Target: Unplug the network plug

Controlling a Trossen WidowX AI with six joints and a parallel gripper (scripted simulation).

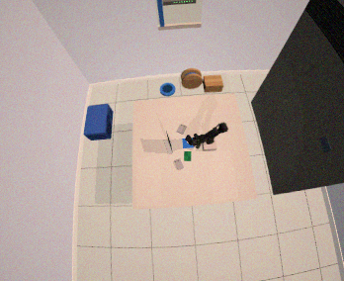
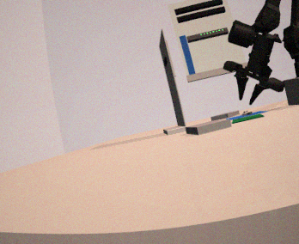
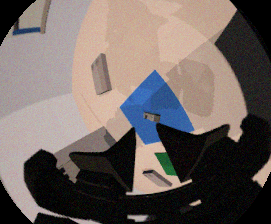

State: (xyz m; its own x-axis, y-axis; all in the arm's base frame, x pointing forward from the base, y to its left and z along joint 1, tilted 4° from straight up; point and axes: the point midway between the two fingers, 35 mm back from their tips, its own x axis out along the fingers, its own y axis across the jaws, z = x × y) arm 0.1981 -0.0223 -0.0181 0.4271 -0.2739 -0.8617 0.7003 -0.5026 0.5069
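Now: the network plug 10 mm to the right of my gripper tip and 30 mm below it. The rest, counted from my gripper tip: upright grey panel (210 mm ahead, 90 mm above); blue square mark (10 mm ahead, 10 mm to the right, 40 mm below); green patch (30 mm ahead, 140 mm to the left, 40 mm below).
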